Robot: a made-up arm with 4 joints. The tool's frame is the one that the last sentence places.
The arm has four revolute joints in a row. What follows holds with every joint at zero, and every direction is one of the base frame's.
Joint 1 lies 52.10 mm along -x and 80.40 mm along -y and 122.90 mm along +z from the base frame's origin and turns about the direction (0.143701, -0.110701, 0.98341).
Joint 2 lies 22.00 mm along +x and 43.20 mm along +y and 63.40 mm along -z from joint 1 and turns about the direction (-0.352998, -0.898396, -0.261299).
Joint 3 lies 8.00 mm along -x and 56.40 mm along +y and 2.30 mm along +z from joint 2 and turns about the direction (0.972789, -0.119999, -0.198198).
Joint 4 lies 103.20 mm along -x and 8.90 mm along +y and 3.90 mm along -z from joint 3 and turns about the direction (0.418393, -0.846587, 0.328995).
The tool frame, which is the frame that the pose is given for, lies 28.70 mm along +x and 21.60 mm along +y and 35.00 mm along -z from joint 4; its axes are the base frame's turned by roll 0.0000, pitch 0.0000 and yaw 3.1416 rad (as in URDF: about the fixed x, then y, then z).
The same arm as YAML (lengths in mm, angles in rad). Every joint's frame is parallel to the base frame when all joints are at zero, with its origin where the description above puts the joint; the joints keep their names.
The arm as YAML. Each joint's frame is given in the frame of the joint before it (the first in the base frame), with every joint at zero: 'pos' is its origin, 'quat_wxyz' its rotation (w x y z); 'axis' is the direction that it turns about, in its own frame. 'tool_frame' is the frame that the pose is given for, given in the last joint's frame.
length_unit: mm
angle_unit: rad
joints:
  - joint: joint 1
    pos: [-52.1, -80.4, 122.9]
    quat_wxyz: [1.0, 0.0, 0.0, 0.0]
    axis: [0.143701, -0.110701, 0.98341]
  - joint: joint 2
    pos: [22.0, 43.2, -63.4]
    quat_wxyz: [1.0, 0.0, 0.0, 0.0]
    axis: [-0.352998, -0.898396, -0.261299]
  - joint: joint 3
    pos: [-8.0, 56.4, 2.3]
    quat_wxyz: [1.0, 0.0, 0.0, 0.0]
    axis: [0.972789, -0.119999, -0.198198]
  - joint: joint 4
    pos: [-103.2, 8.9, -3.9]
    quat_wxyz: [1.0, 0.0, 0.0, 0.0]
    axis: [0.418393, -0.846587, 0.328995]
tool_frame:
  pos: [28.7, 21.6, -35.0]
  quat_wxyz: [0.000004, 0.0, 0.0, -1.0]

